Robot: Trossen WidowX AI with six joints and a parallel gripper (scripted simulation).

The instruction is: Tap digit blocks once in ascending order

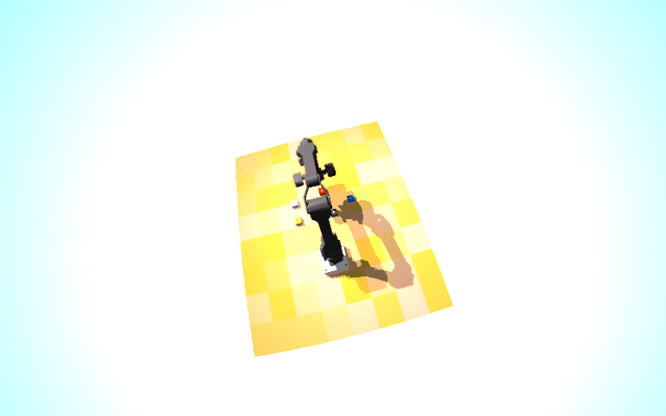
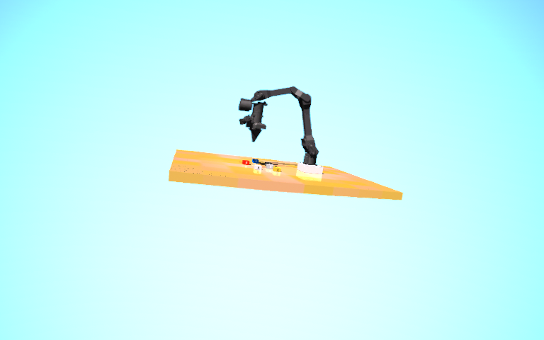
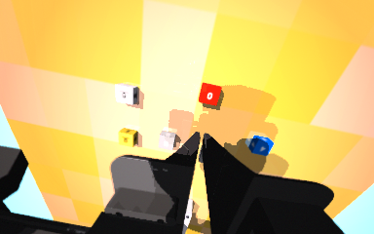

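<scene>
Right now my gripper tip is 8 cm past the yellow block, 15 cm to the right of it and 11 cm above it. From my gripper tip the other things lie so: red block: 2 cm ahead, 2 cm to the right, 11 cm below; blue block: 8 cm behind, 13 cm to the right, 11 cm below.
</scene>
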